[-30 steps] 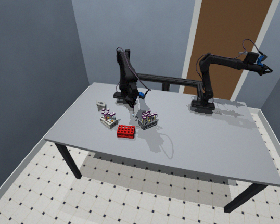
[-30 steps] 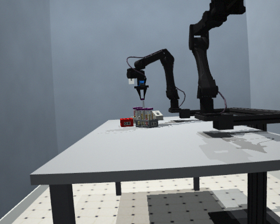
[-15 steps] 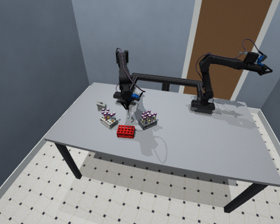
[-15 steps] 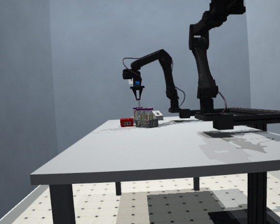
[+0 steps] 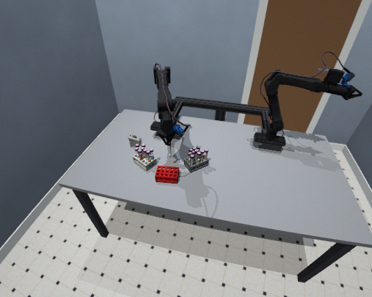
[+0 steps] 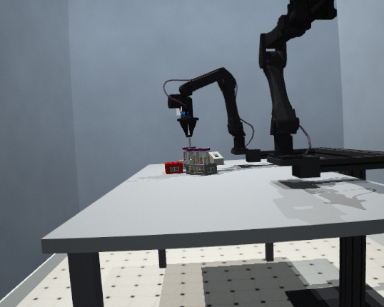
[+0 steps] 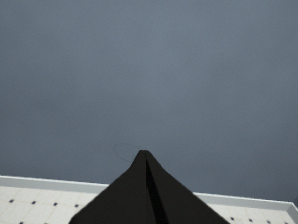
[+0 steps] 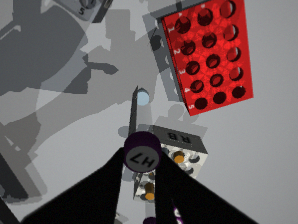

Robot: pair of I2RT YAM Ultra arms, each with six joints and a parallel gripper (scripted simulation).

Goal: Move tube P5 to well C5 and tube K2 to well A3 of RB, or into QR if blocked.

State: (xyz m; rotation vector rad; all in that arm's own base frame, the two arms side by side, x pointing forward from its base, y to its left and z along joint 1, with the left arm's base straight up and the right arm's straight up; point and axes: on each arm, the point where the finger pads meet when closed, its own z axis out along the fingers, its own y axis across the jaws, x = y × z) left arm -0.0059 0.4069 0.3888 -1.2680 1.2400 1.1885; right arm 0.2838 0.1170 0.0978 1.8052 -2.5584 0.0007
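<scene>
Now: right hand 90 mm short of the red rack QR, 10 mm to the right of it and 160 mm above it. Also, from my right hand: grey rack RA 40 mm behind, 160 mm to the left, 160 mm below; then pale box 180 mm behind, 300 mm to the right, 140 mm below; then white rack RB 160 mm to the right, 160 mm below.
</scene>
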